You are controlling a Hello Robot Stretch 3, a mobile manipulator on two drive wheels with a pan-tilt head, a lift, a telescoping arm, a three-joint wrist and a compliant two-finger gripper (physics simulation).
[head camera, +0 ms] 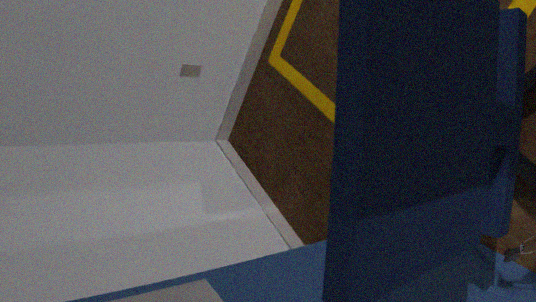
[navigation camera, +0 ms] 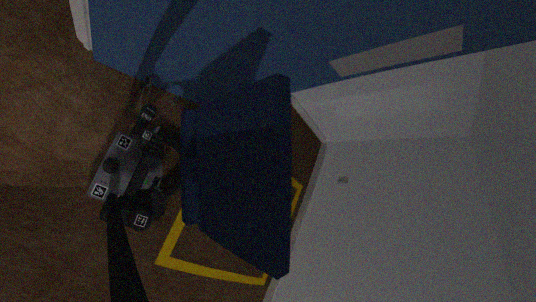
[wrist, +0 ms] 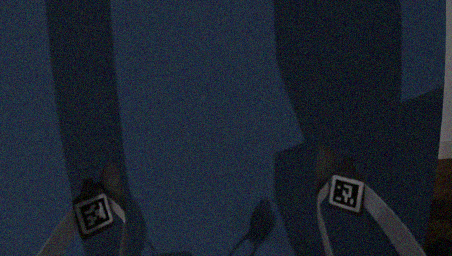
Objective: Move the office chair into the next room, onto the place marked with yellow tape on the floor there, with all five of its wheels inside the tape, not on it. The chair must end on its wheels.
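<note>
The office chair (head camera: 415,125) (navigation camera: 240,160) shows as large dark navy panels, seen from above, beside my base. It appears upright. Dark parts of its base show partly at the right edge of the head view; its wheels are mostly hidden. The yellow tape (head camera: 304,88) (navigation camera: 215,274) shows on the brown floor on both sides of the navy panels, which cover much of the marked place. I cannot tell which wheels are inside it. My gripper (navigation camera: 170,92) (wrist: 219,173) is open and empty, its fingers wide apart in front of the blue wall, apart from the chair's panels.
The blue wall (head camera: 270,265) (navigation camera: 225,25) (wrist: 195,75) stands close ahead of the gripper, with shadows on it. A white wall (head camera: 100,100) (navigation camera: 400,200) meets it in a corner beyond the chair. My base (navigation camera: 111,167) is left of the chair. A white wall end (navigation camera: 82,25) stands at upper left.
</note>
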